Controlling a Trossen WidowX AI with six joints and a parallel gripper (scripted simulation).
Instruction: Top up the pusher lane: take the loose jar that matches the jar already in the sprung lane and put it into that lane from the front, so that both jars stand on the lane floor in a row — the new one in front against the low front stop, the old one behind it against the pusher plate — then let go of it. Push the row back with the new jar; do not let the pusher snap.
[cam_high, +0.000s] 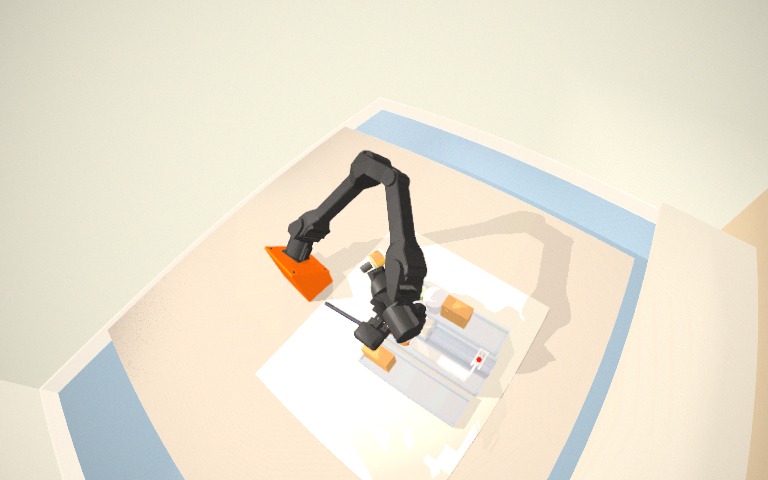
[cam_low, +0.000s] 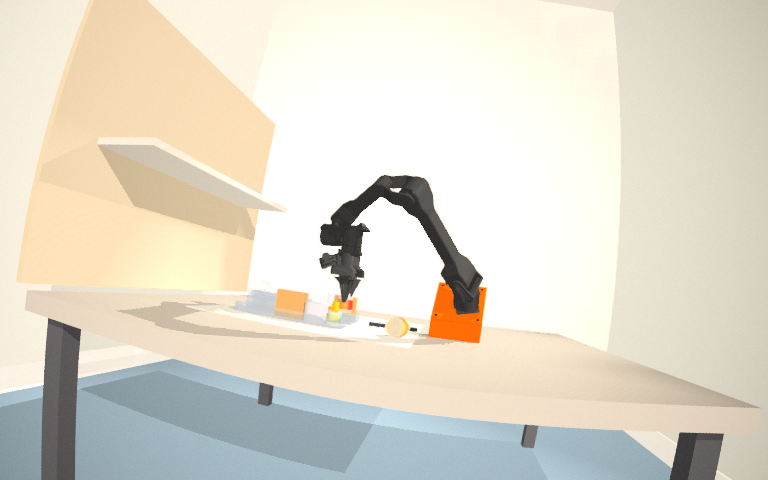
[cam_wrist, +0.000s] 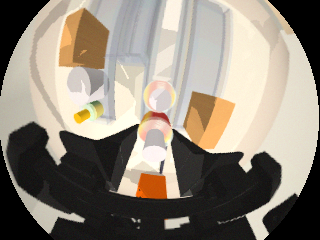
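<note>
Right now the dark rod is 14 cm behind my gripper tip, 5 cm below it and 3 cm to the right of it.
</note>
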